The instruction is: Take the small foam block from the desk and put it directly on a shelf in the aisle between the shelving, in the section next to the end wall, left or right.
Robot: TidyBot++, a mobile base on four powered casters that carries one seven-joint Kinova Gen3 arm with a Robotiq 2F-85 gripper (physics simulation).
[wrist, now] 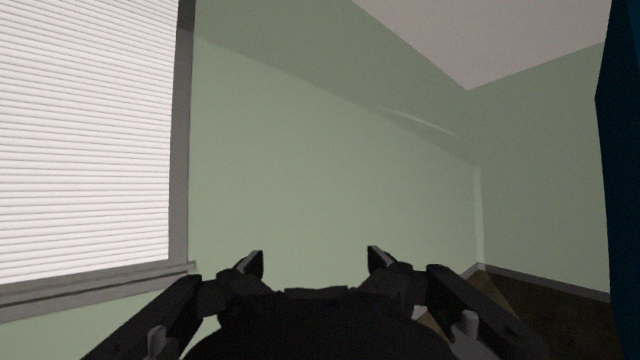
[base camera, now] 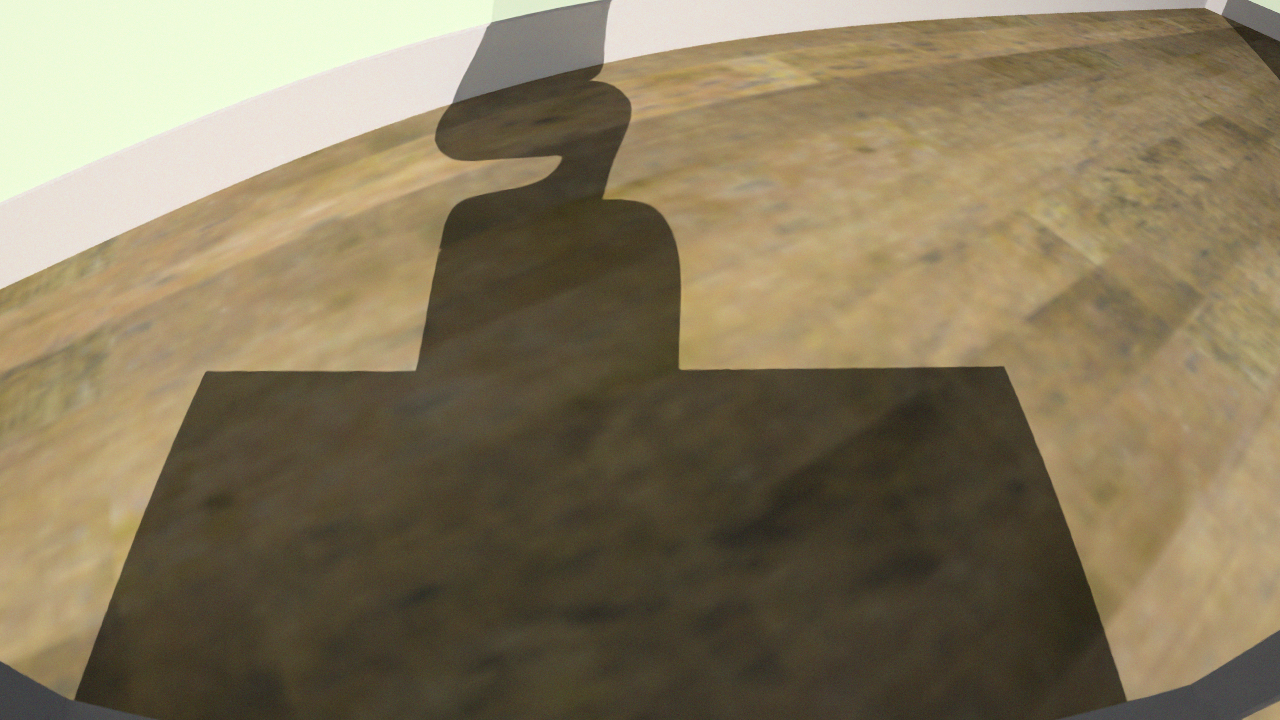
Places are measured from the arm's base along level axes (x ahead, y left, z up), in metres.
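Where they show: gripper, fingertip midpoint: [wrist: 315, 260].
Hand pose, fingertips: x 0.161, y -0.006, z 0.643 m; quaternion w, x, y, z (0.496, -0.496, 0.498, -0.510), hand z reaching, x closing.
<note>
After its pixels a point has its place.
My gripper [wrist: 315, 260] @(x 0.161, y -0.006, z 0.643 m) is open in the wrist view, with its two dark fingertips wide apart and the pale green wall behind the gap. A dark blue panel [wrist: 622, 165] @(x 0.814, y -1.657, z 0.795 m), which looks like the side of a shelving unit, stands at the right edge of the wrist view. Its shelves do not show. The small foam block and the desk do not show in either view.
A window with white blinds [wrist: 85, 135] @(x 0.578, y 0.706, z 0.881 m) is at the left in the wrist view. The green wall [wrist: 325, 175] @(x 1.060, y -0.085, z 0.780 m) meets another wall in a corner at the right. In the base camera view, a pale baseboard [base camera: 295, 111] @(x 0.777, y 0.360, z -0.339 m) crosses behind the wood floor [base camera: 850, 223] @(x 0.615, y -0.196, z -0.396 m), which carries the robot's shadow.
</note>
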